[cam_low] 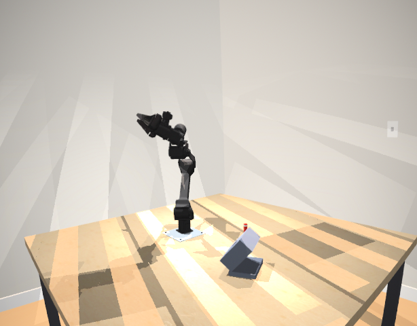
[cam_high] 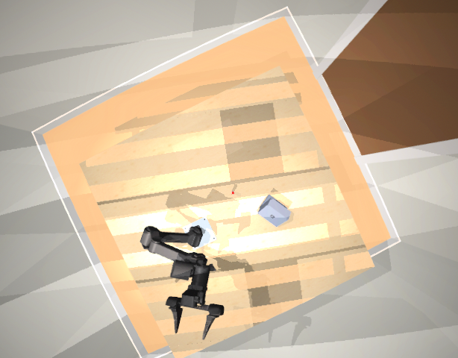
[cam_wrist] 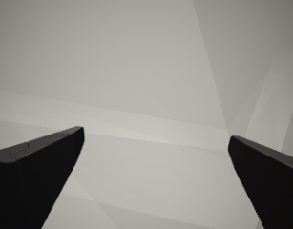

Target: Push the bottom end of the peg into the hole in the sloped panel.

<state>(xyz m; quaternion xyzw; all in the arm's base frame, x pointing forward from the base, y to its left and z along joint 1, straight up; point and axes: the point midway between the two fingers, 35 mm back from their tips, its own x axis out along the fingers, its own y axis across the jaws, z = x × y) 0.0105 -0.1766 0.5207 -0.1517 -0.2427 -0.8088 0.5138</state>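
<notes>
My gripper tip is now 480 mm above the red peg, 340 mm to the right of it and 280 mm short of it. The rest, counted from my gripper tip: grey-blue sloped panel (470 mm below, 450 mm ahead, 170 mm to the left).
</notes>
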